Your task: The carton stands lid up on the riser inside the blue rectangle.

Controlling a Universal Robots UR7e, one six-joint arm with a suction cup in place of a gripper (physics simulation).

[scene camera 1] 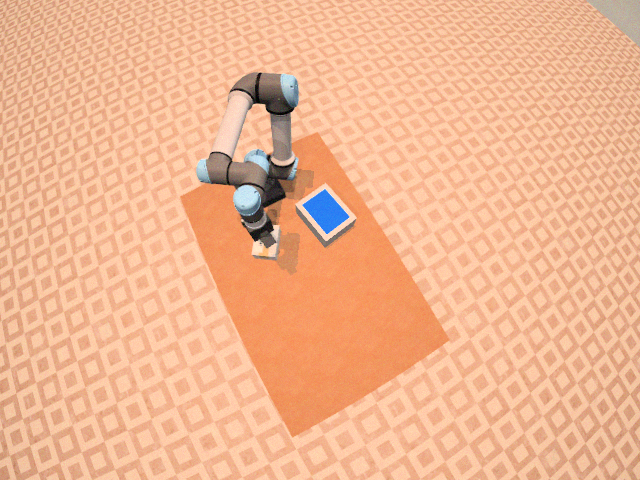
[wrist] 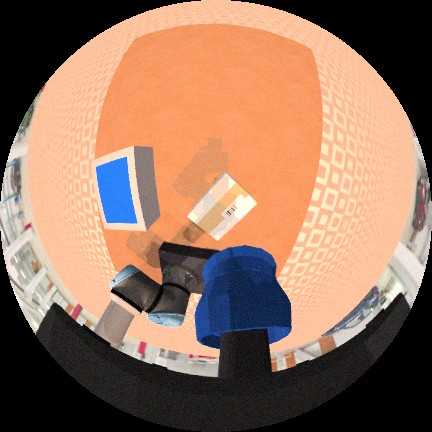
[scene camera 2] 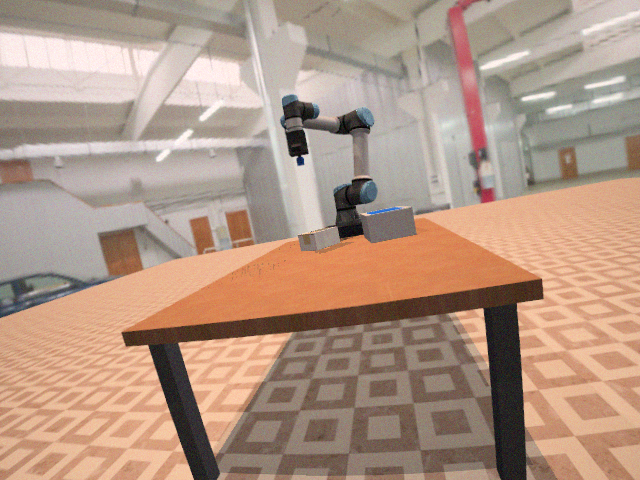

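Seen in the pictures: end effector, tool point: (wrist: pixel 239 275) (scene camera 2: pixel 301 164); arm's base, origin of the base link: (wrist: pixel 180 276) (scene camera 2: pixel 348 224).
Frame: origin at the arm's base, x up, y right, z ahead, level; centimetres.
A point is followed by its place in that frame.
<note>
The carton (scene camera 1: pixel 265 252) @(x 2.2, y 19.5, z 36.2 cm) (scene camera 2: pixel 319 239) @(x -1.5, y 15.1, z 38.8 cm) (wrist: pixel 222 205) @(x 2.1, y 16.2, z 31.8 cm) lies flat on the table beside the riser, apart from it. Its upper face, with a tan tape strip and a barcode label, faces up. The grey riser (scene camera 1: pixel 340 233) @(x -0.4, y -17.5, z 49.2 cm) (scene camera 2: pixel 390 227) @(x -1.0, y -16.9, z 49.2 cm) (wrist: pixel 145 187) @(x 1.2, y -7.0, z 36.8 cm) stands on the table with a blue rectangle (scene camera 1: pixel 325 211) @(x 5.9, y -16.6, z 36.9 cm) (scene camera 2: pixel 384 210) @(x 5.9, y -17.3, z 36.8 cm) (wrist: pixel 117 192) @(x 5.9, y -14.9, z 36.8 cm) on its top, and nothing stands on that rectangle. My gripper, a blue suction cup (scene camera 2: pixel 300 161) (wrist: pixel 243 295), is open and empty. It hangs high above the carton, well clear of it. In scene camera 1 the tool hides part of the carton.
The orange-brown table (scene camera 1: pixel 330 330) @(x -6.1, y 15.1, z 85.5 cm) (scene camera 2: pixel 361 279) @(x -6.1, y 0.4, z 105.0 cm) (wrist: pixel 215 85) @(x -6.1, y 13.3, z 71.5 cm) carries the arm's base (scene camera 2: pixel 347 219) @(x 3.2, y 0.2, z 7.1 cm) (wrist: pixel 182 267) @(x 1.6, y 2.4, z 7.1 cm), close behind the carton and the riser. The riser is taller than the carton. Shadows of the arm fall on the table and the carton.
</note>
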